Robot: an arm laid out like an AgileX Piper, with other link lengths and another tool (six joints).
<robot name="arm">
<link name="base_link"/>
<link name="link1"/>
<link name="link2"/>
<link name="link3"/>
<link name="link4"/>
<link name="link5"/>
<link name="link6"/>
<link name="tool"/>
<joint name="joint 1" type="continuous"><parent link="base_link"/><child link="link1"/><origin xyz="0 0 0.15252" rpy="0 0 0"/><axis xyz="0 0 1"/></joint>
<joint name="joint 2" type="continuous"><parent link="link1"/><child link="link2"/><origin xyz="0 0 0" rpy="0 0 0"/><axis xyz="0 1 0"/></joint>
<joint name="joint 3" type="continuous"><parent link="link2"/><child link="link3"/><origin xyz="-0.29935 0 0.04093" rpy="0 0 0"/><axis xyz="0 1 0"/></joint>
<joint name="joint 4" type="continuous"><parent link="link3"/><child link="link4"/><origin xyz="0.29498 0 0.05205" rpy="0 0 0"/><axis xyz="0.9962 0 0.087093"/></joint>
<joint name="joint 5" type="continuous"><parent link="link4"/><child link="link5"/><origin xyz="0 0 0" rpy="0 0 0"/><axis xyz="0 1 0"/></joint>
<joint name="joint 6" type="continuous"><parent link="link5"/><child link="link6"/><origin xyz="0.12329 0 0.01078" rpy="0 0 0"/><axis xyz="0.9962 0 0.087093"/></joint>
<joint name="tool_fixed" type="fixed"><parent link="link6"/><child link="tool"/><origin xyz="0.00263 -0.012 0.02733" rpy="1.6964 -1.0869 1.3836"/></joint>
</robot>
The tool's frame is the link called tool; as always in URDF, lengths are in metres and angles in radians. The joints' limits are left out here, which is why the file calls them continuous.
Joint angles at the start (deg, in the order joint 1, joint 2, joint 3, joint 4, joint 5, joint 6): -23.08, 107.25, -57.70, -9.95, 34.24, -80.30
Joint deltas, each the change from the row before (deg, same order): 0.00, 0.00, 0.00, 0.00, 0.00, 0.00; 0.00, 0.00, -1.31, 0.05, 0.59, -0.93; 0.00, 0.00, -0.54, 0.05, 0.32, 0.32; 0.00, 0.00, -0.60, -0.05, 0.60, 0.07; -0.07, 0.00, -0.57, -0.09, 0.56, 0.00; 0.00, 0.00, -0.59, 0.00, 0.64, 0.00; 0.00, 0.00, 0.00, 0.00, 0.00, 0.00; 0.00, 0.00, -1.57, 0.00, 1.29, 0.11; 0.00, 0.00, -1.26, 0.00, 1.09, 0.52; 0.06, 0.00, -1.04, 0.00, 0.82, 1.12; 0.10, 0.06, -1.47, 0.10, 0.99, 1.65; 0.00, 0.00, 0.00, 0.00, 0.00, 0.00; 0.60, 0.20, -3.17, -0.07, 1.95, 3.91; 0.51, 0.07, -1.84, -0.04, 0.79, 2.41; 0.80, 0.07, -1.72, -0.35, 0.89, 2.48
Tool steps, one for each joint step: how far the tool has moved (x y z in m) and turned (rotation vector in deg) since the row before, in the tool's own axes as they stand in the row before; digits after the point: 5 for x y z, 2 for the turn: 0.00000, 0.00000, 0.00000, 0.00, 0.00, 0.00; -0.00391, 0.00570, -0.00389, -0.73, -0.37, -0.65; -0.00184, 0.00240, -0.00155, -0.12, -0.11, 0.44; -0.00182, 0.00199, -0.00168, 0.06, -0.10, 0.08; -0.00218, 0.00163, -0.00148, 0.06, -0.14, 0.04; -0.00168, 0.00182, -0.00172, 0.09, -0.06, 0.05; 0.00000, 0.00000, 0.00000, 0.00, 0.00, 0.00; -0.00482, 0.00566, -0.00476, -0.13, -0.29, 0.30; -0.00397, 0.00449, -0.00388, 0.02, -0.21, 0.66; -0.00318, 0.00423, -0.00336, 0.03, -0.18, 1.19; -0.00415, 0.00637, -0.00457, -0.07, -0.21, 1.82; 0.00000, 0.00000, 0.00000, 0.00, 0.00, 0.00; -0.00622, 0.01484, -0.01052, -0.36, -0.52, 3.73; -0.00220, 0.00980, -0.00714, -0.63, -0.30, 2.24; 0.00033, 0.00932, -0.00733, -0.53, -0.36, 1.78
